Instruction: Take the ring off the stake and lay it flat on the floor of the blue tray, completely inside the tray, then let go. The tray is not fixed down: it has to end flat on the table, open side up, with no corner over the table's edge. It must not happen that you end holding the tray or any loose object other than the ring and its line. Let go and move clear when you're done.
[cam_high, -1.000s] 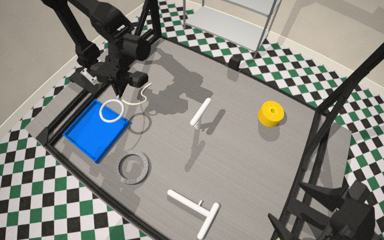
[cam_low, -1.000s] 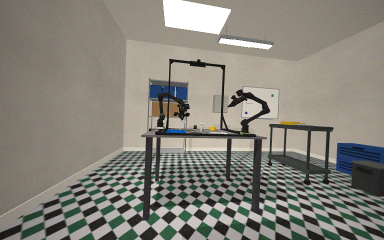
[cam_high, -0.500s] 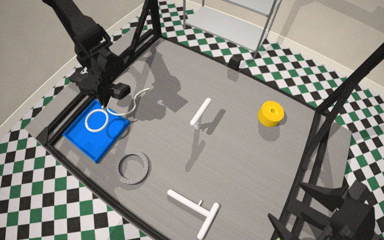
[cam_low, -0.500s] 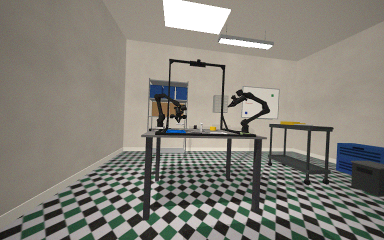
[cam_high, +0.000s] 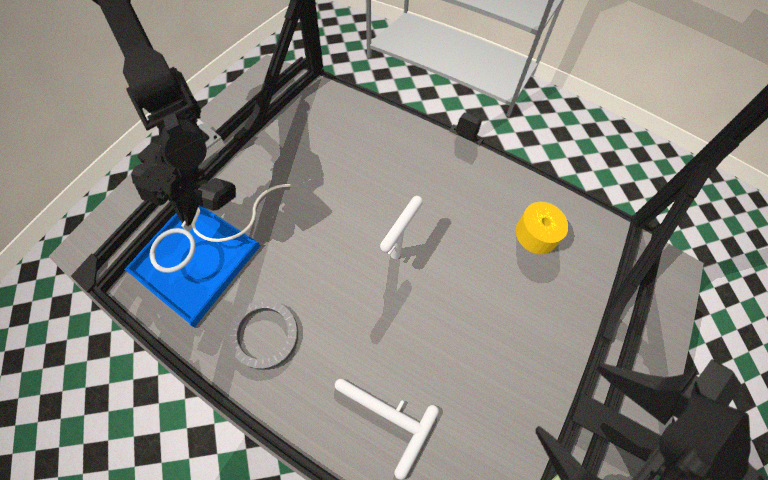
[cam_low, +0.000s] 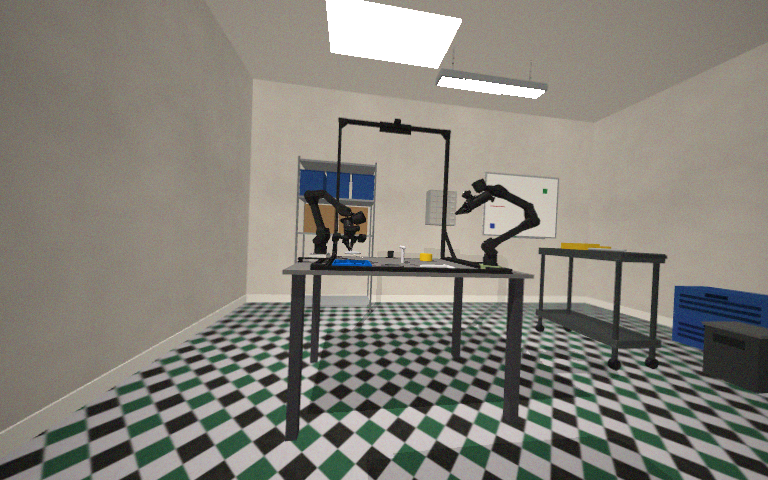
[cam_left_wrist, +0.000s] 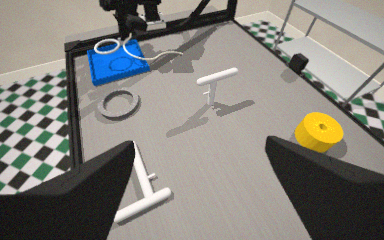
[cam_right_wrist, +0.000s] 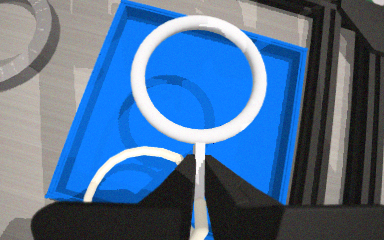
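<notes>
The blue tray lies 9 cm below my right hand, 5 cm ahead of it and 3 cm to the left of it. Round my right hand: white t-shaped piece: 51 cm to the left, 9 cm below, 4 cm behind; yellow cylinder: 48 cm behind, 46 cm to the left, 8 cm below.
</notes>
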